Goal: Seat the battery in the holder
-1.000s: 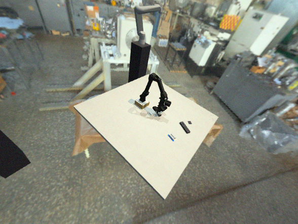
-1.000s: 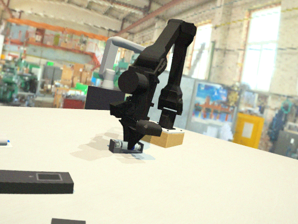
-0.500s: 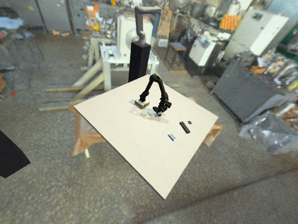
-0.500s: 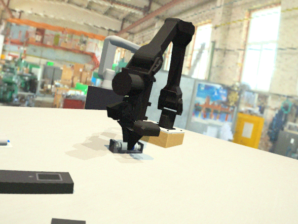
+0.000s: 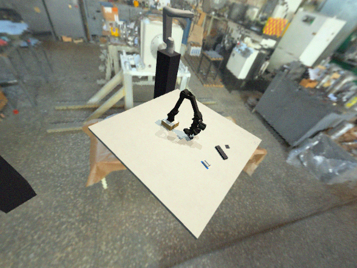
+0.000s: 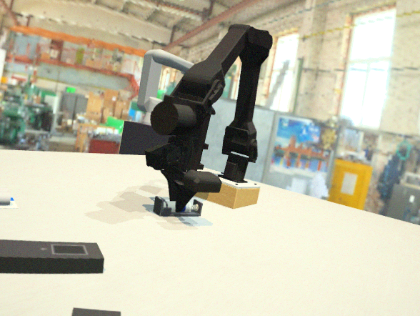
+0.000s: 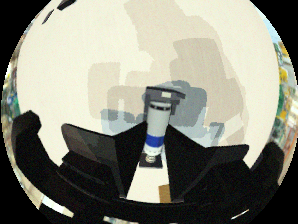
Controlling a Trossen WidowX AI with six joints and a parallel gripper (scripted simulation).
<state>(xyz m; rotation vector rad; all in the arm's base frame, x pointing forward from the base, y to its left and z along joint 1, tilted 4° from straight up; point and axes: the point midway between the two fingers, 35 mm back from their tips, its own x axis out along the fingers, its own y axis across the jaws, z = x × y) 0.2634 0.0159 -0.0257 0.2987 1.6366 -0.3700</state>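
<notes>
Now: gripper tip 10 mm below the battery. Also, from my gripper tip: small dark piece 360 mm ahead, 180 mm to the left, 10 mm below; then long black bar 350 mm ahead, 60 mm to the left, 10 mm above.
</notes>
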